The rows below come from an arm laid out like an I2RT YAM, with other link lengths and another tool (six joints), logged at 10 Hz.
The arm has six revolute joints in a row. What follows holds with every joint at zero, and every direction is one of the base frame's.
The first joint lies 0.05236 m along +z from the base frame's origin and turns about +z.
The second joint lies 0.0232 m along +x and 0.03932 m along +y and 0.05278 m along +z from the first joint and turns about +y.
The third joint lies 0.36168 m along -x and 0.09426 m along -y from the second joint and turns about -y.
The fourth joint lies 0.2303 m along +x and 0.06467 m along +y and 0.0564 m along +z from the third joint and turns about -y.
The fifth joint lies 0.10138 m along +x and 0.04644 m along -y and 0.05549 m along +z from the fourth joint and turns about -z.
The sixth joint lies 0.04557 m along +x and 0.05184 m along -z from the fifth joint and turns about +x.
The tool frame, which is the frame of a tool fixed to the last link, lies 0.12 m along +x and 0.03 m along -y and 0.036 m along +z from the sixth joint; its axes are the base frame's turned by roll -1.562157, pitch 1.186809 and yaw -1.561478 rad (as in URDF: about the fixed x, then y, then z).
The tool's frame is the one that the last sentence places.
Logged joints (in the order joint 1, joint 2, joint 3, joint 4, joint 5, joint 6), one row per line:
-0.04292, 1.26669, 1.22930, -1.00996, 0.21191, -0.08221
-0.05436, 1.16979, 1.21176, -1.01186, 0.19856, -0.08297
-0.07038, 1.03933, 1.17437, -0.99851, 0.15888, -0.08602
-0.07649, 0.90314, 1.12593, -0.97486, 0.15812, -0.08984
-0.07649, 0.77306, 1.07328, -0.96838, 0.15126, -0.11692
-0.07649, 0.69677, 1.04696, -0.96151, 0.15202, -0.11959
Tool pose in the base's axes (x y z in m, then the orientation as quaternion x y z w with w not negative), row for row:
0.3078, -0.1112, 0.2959, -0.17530, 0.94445, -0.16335, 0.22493
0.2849, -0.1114, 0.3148, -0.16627, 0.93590, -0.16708, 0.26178
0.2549, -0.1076, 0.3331, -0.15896, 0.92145, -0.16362, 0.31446
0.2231, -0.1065, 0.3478, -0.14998, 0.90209, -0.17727, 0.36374
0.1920, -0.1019, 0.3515, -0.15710, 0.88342, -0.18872, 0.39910
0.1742, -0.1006, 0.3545, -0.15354, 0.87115, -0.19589, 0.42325
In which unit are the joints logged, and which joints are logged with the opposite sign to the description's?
The joints are logged in radians. Opposite sign: none.
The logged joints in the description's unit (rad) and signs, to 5 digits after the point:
-0.04292, 1.26669, 1.22930, -1.00996, 0.21191, -0.08221
-0.05436, 1.16979, 1.21176, -1.01186, 0.19856, -0.08297
-0.07038, 1.03933, 1.17437, -0.99851, 0.15888, -0.08602
-0.07649, 0.90314, 1.12593, -0.97486, 0.15812, -0.08984
-0.07649, 0.77306, 1.07328, -0.96838, 0.15126, -0.11692
-0.07649, 0.69677, 1.04696, -0.96151, 0.15202, -0.11959

